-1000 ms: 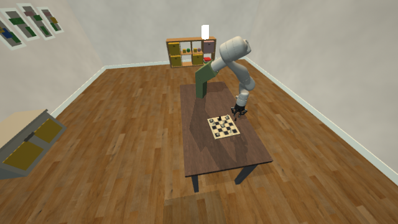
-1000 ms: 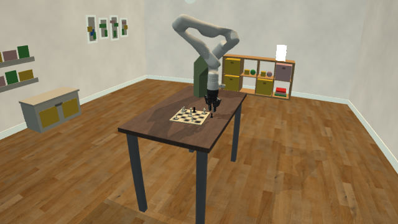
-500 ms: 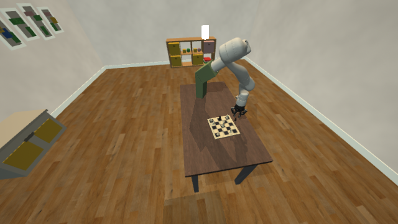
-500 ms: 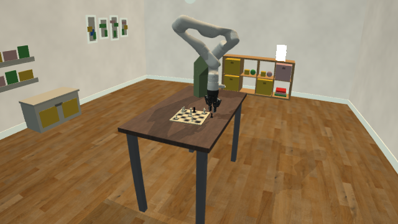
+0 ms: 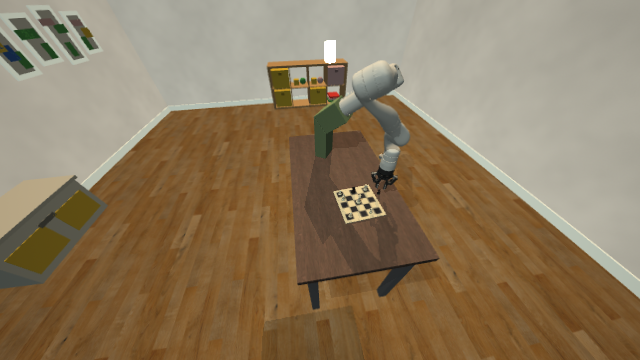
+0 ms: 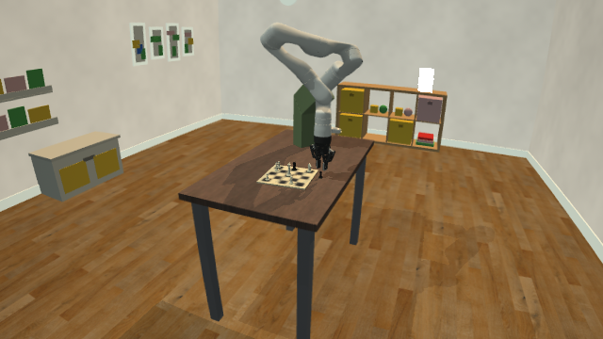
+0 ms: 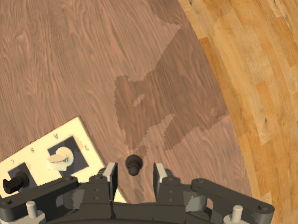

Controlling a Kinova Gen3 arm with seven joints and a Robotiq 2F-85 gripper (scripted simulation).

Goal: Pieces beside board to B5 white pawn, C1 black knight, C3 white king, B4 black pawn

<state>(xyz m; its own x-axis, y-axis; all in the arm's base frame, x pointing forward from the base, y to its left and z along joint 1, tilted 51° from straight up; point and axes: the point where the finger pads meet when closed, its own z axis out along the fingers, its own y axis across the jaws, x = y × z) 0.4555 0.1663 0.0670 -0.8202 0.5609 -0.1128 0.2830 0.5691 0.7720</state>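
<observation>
Now: hand 50 mm above the black pawn. From my hand the other things lie so: black knight 150 mm to the right, 40 mm below, 20 mm behind; then chessboard 130 mm to the right, 60 mm below, 60 mm ahead; then white king 130 mm to the right, 60 mm ahead, 20 mm below.
</observation>
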